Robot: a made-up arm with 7 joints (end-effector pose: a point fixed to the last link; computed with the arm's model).
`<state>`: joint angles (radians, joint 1 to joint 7).
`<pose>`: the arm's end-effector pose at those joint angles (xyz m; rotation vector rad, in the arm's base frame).
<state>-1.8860 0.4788 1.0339 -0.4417 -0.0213 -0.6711 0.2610</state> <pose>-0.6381 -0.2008 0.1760 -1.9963 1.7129 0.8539</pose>
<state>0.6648 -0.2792 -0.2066 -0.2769 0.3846 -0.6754 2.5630</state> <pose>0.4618 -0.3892 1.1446 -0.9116 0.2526 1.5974</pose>
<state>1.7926 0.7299 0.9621 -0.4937 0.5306 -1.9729 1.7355</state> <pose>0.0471 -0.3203 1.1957 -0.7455 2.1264 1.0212</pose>
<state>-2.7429 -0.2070 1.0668 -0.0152 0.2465 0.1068 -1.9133</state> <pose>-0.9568 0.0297 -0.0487 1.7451 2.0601 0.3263</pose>
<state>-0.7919 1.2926 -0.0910 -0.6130 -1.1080 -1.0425 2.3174</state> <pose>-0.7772 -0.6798 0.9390 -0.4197 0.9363 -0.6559</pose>
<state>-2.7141 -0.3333 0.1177 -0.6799 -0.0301 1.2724 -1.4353</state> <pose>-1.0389 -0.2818 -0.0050 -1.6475 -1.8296 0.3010</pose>
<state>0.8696 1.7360 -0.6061 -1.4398 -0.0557 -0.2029 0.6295</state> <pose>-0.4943 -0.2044 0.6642 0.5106 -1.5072 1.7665</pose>
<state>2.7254 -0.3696 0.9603 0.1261 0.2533 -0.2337 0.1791</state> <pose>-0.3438 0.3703 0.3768 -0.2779 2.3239 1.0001</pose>
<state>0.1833 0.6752 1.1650 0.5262 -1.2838 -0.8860 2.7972</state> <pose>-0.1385 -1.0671 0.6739 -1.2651 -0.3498 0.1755</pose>
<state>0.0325 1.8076 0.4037 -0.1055 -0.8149 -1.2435 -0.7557</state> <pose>-0.6370 -0.3738 0.4151 1.4948 -0.5105 1.1572</pose>
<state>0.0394 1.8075 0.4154 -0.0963 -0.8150 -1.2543 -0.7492</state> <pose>-0.6408 -0.3778 0.4096 1.4979 -0.5013 1.1485</pose>
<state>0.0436 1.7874 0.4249 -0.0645 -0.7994 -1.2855 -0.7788</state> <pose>-0.6453 -0.3832 0.4048 1.5456 -0.4813 1.1514</pose>
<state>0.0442 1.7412 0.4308 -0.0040 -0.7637 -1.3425 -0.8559</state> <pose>-0.6508 -0.3918 0.4024 1.6497 -0.4472 1.1638</pose>
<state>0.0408 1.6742 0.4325 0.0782 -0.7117 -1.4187 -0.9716</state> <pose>-0.6572 -0.4050 0.4050 1.7962 -0.4044 1.1714</pose>
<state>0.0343 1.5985 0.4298 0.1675 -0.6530 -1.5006 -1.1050</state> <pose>-0.6622 -0.4228 0.4136 1.9551 -0.3625 1.1622</pose>
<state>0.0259 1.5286 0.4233 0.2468 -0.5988 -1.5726 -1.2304</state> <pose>-0.6635 -0.4417 0.4260 2.0943 -0.3317 1.1379</pose>
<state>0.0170 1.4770 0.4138 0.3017 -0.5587 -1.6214 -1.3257</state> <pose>-0.6613 -0.4558 0.4382 2.1926 -0.3173 1.1135</pose>
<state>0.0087 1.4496 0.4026 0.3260 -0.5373 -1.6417 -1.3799</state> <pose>-0.6584 -0.4613 0.4473 2.2446 -0.3179 1.1030</pose>
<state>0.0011 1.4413 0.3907 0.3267 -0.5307 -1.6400 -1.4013</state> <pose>-0.6561 -0.4594 0.4533 2.2628 -0.3278 1.1076</pose>
